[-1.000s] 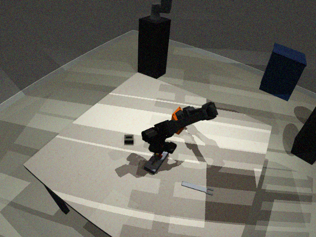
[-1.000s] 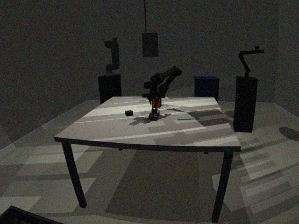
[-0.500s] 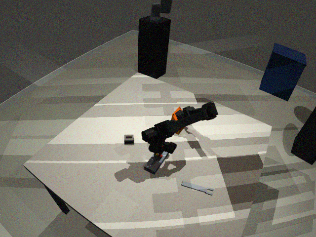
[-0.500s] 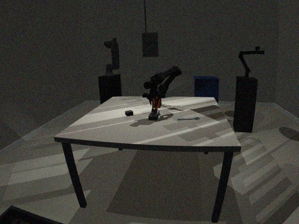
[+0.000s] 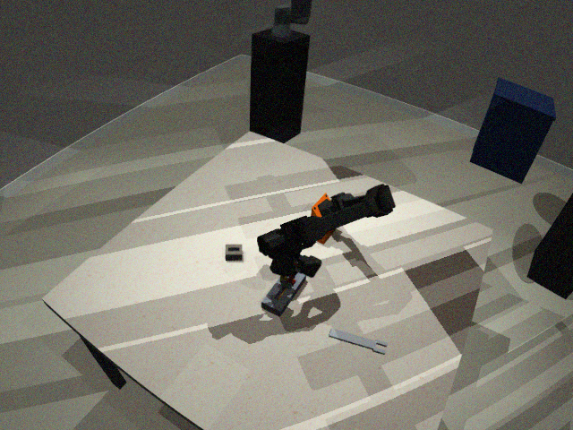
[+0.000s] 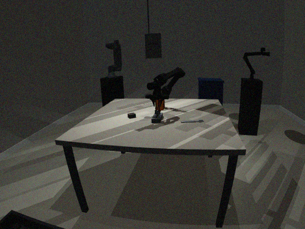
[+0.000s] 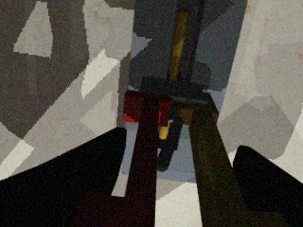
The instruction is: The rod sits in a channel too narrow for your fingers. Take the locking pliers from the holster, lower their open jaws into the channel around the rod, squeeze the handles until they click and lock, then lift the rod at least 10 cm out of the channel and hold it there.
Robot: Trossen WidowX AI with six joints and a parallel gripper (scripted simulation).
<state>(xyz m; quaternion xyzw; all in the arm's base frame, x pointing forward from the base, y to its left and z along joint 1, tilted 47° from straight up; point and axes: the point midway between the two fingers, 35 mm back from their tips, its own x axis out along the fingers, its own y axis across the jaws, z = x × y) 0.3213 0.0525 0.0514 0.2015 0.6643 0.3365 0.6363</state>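
Right now the thin yellow rod is 9 cm below my gripper tip. Also, from my gripper tip: grey channel block: 9 cm below; dark holster: 1 cm behind, 24 cm to the right, 10 cm below; yellow handle: 1 cm to the right.
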